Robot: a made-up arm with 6 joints. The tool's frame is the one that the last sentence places. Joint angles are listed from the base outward.
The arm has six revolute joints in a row. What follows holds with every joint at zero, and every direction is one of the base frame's.
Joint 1 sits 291.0 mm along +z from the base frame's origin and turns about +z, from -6.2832 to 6.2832 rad.
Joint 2 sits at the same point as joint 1 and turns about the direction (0, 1, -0.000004), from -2.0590 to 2.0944 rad.
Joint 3 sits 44.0 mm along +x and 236.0 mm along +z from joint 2 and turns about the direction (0, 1, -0.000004), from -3.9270 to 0.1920 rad.
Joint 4 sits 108.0 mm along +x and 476.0 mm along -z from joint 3 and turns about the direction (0, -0.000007, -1), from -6.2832 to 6.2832 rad.
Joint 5 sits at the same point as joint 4 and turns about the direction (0, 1, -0.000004), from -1.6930 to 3.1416 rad.
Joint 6 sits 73.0 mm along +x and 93.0 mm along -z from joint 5 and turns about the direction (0, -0.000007, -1), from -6.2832 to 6.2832 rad.
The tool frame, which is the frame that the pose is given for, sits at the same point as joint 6; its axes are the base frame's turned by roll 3.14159, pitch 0.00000 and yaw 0.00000 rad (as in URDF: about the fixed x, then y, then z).
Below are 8 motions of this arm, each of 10 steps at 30 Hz.
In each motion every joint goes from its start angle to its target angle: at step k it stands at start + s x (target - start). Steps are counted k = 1, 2, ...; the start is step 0. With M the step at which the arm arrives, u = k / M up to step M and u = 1 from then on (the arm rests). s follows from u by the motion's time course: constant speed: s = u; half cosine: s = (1 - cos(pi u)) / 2; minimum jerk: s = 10 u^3 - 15 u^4 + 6 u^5.
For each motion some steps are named. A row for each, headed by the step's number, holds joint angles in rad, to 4 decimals.
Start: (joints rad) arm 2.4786 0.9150 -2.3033 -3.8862 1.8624 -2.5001
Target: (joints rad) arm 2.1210 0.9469 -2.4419 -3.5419 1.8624 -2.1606
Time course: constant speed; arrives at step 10
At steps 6, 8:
6: 2.2640 0.9341 -2.3865 -3.6796 1.8624 -2.2964
8: 2.1925 0.9405 -2.4142 -3.6108 1.8624 -2.2285

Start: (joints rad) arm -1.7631 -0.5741 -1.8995 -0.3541 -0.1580 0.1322
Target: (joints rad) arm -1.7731 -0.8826 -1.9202 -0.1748 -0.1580 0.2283
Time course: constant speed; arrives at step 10
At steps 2, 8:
2: -1.7651 -0.6358 -1.9036 -0.3182 -0.1580 0.1514
8: -1.7711 -0.8209 -1.9161 -0.2107 -0.1580 0.2091

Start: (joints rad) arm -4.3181 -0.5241 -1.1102 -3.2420 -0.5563 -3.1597
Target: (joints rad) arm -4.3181 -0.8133 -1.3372 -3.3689 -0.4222 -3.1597
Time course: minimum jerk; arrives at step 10
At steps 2, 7, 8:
2: -4.3181 -0.5409 -1.1233 -3.2494 -0.5485 -3.1597
7: -4.3181 -0.7661 -1.3002 -3.3482 -0.4441 -3.1597
8: -4.3181 -0.7965 -1.3241 -3.3615 -0.4300 -3.1597

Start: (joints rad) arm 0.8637 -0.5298 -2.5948 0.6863 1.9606 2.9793
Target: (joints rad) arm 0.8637 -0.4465 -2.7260 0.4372 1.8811 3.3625
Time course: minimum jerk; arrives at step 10
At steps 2, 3, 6, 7, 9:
2: 0.8637 -0.5250 -2.6024 0.6719 1.9560 3.0015
3: 0.8637 -0.5162 -2.6162 0.6457 1.9476 3.0418
6: 0.8637 -0.4729 -2.6844 0.5163 1.9063 3.2409
7: 0.8637 -0.4601 -2.7046 0.4778 1.8941 3.3000
9: 0.8637 -0.4472 -2.7249 0.4393 1.8818 3.3592

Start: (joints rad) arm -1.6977 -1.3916 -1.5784 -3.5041 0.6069 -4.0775
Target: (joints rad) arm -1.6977 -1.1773 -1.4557 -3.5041 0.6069 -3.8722
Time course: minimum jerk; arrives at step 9
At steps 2, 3, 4, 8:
2: -1.6977 -1.3752 -1.5690 -3.5041 0.6069 -4.0618
3: -1.6977 -1.3466 -1.5526 -3.5041 0.6069 -4.0344
4: -1.6977 -1.3066 -1.5297 -3.5041 0.6069 -3.9961
8: -1.6977 -1.1798 -1.4571 -3.5041 0.6069 -3.8746

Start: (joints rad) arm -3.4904 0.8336 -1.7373 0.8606 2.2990 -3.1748
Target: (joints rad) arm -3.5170 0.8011 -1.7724 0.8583 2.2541 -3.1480
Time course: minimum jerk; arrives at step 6
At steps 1, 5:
1: -3.4913 0.8324 -1.7385 0.8605 2.2974 -3.1738
5: -3.5161 0.8023 -1.7712 0.8584 2.2557 -3.1490

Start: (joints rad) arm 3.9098 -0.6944 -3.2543 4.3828 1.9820 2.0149
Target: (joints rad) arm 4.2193 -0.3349 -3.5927 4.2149 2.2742 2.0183
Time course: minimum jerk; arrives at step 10
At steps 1, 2, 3, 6, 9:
1: 3.9124 -0.6913 -3.2572 4.3814 1.9845 2.0149
2: 3.9277 -0.6736 -3.2739 4.3731 1.9989 2.0151
3: 3.9603 -0.6358 -3.3095 4.3554 2.0297 2.0155
6: 4.1211 -0.4490 -3.4853 4.2682 2.1814 2.0172
9: 4.2167 -0.3380 -3.5898 4.2163 2.2717 2.0183

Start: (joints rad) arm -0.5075 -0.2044 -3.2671 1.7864 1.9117 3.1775
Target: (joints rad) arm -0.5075 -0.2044 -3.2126 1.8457 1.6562 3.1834
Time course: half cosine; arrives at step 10
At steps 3, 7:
3: -0.5075 -0.2044 -3.2559 1.7986 1.8590 3.1787
7: -0.5075 -0.2044 -3.2238 1.8335 1.7089 3.1822

